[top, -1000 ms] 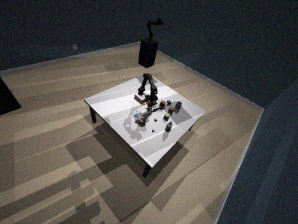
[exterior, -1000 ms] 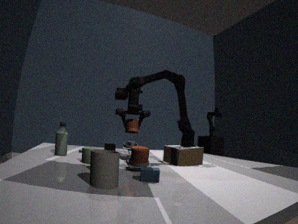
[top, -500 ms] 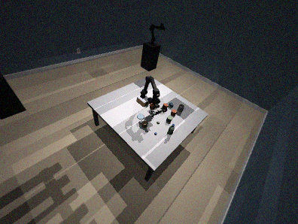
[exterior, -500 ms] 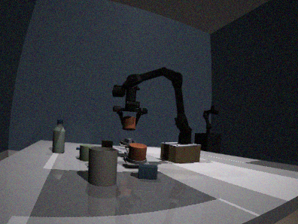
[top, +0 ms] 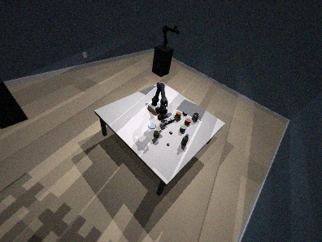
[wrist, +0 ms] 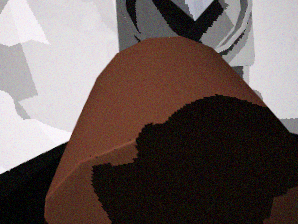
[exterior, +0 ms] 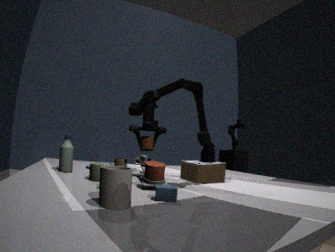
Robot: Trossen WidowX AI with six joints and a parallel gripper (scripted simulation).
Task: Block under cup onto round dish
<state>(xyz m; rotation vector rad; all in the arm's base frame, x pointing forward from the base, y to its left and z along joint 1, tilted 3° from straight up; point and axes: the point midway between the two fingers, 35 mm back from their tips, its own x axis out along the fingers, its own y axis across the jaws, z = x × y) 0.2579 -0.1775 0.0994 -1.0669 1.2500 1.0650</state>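
The grey block is 60 mm to the left of my gripper tip, 60 mm below it and 30 mm ahead of it. Round my gripper tip: balance (180 mm to the left, 110 mm below, 50 mm ahead); round pale blue dish (140 mm below, 70 mm to the right, 50 mm behind); orange-brown cup (20 mm to the right, 10 mm above).
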